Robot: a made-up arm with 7 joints.
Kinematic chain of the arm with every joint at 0, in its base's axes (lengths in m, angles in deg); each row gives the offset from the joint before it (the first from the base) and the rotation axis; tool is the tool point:
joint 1: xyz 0 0 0.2 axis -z
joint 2: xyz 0.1 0 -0.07 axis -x
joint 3: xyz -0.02 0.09 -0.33 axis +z
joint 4: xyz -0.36 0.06 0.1 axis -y
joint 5: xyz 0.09 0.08 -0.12 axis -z
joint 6: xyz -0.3 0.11 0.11 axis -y
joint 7: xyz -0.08 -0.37 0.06 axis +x
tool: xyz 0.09 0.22 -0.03
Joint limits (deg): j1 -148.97..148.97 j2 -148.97..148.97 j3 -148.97..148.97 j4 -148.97..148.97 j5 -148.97..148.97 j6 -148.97..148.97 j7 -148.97..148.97
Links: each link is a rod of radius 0.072 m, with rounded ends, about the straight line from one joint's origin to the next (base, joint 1, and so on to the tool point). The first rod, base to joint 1, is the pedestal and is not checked.
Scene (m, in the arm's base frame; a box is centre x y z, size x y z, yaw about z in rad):
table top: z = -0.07
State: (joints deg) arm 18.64 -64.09 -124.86 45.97 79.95 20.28 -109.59
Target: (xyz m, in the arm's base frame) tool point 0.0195 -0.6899 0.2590
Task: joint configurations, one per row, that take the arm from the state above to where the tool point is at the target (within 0.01 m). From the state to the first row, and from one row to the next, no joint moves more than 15 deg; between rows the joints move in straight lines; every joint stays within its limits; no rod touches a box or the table.
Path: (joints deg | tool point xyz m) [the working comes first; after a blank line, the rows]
Joints at the target: 112.78 -91.10 -108.61 67.10 125.72 14.15 -88.24
Straight joint move there: clear.

1: 32.09 -67.95 -122.54 48.99 86.49 19.40 -106.54 | 0.8373 0.1714 0.1736
2: 45.54 -71.81 -120.22 52.01 93.03 18.53 -103.49 | 0.8307 -0.0585 0.1861
3: 58.99 -75.66 -117.90 55.02 99.56 17.65 -100.44 | 0.7595 -0.2763 0.1995
4: 72.44 -79.52 -115.58 58.04 106.10 16.78 -97.39 | 0.6290 -0.4631 0.2138
5: 85.89 -83.38 -113.26 61.06 112.64 15.90 -94.34 | 0.4505 -0.6021 0.2287
6: 99.34 -87.24 -110.93 64.08 119.18 15.03 -91.29 | 0.2406 -0.6802 0.2440
7: 112.78 -91.10 -108.61 67.10 125.72 14.15 -88.24 | 0.0195 -0.6899 0.2590

